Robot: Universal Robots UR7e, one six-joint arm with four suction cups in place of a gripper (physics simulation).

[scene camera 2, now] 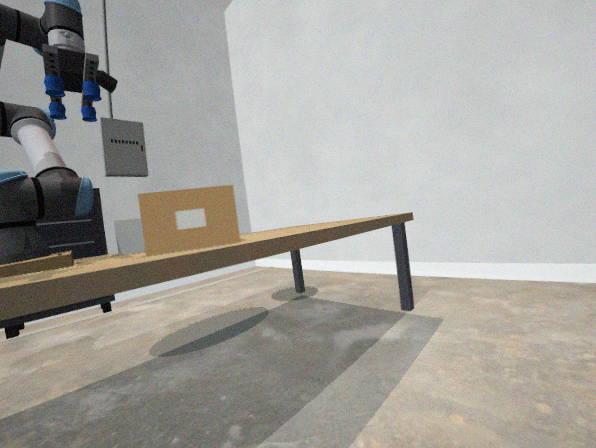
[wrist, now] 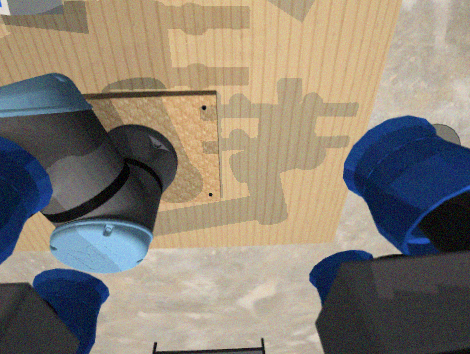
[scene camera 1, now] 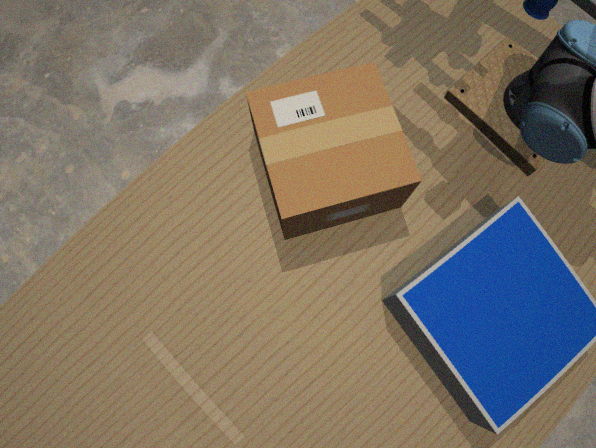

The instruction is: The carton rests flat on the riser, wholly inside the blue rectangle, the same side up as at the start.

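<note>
The orange-brown carton (scene camera 1: 340,175) (scene camera 2: 190,240) rests flat on the wooden table, apart from the riser, with its tape strip and barcode label facing up. A side with a pale patch faces scene camera 2. The riser (scene camera 1: 430,360) is a dark-sided block, and the white-edged blue rectangle (scene camera 1: 500,315) covers its top. A corner of the riser shows at the top left of the wrist view. My gripper (scene camera 2: 72,101) is open, its four blue cups hanging in the air well above table height, off the carton. The carton does not show in the wrist view.
The arm's base stands on a mounting board (scene camera 1: 480,85) (wrist: 192,145) beside the carton and riser. The table (scene camera 1: 200,280) (scene camera 2: 300,235) (wrist: 310,210) has an open edge near the carton. A grey wall box (scene camera 2: 125,155) hangs behind the arm.
</note>
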